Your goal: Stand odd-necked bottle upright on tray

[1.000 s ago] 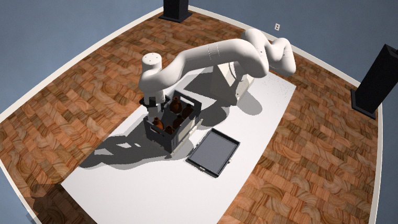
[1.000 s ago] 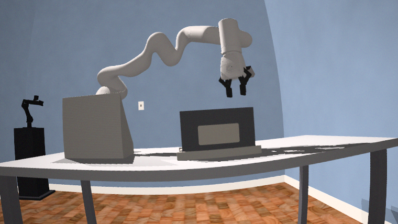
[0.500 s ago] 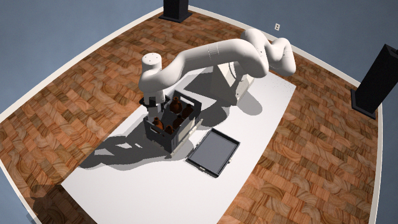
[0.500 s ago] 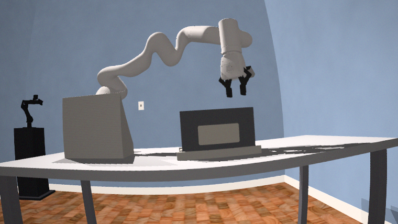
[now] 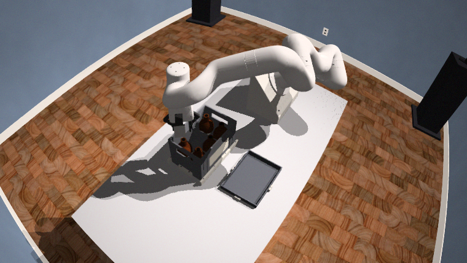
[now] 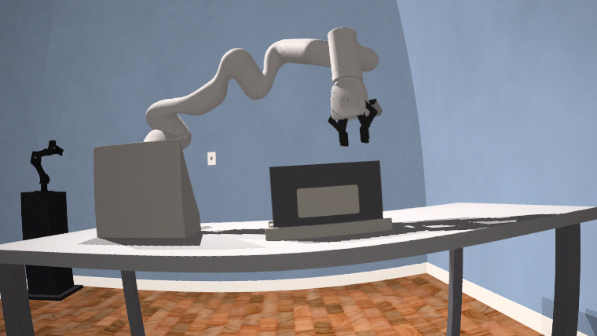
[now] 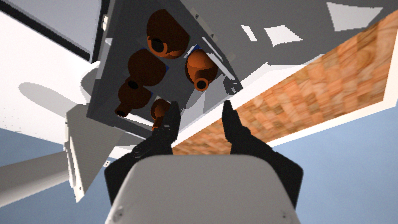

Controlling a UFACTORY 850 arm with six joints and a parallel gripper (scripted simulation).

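Right now my hand is 1 cm short of the bottle, 8 cm to the right of it and 16 cm above it. Also, from my hand: dark grey crate (8 cm behind, 5 cm to the left, 16 cm below); dark tray (6 cm behind, 32 cm to the left, 23 cm below).
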